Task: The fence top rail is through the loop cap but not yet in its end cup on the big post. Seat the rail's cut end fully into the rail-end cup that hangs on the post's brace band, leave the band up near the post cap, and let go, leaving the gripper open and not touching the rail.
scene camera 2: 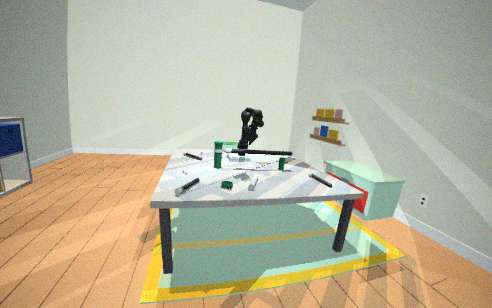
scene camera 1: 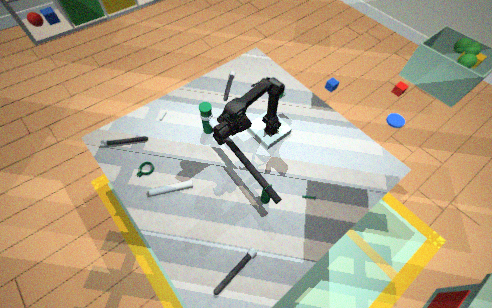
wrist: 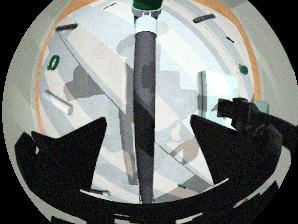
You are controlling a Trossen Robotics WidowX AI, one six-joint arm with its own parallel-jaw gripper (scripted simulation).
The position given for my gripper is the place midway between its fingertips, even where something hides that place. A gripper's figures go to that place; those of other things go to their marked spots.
My gripper [wrist: 148, 120] is 0.10 m from the lens. A top rail [wrist: 144, 97] is 0.14 m from the lens.
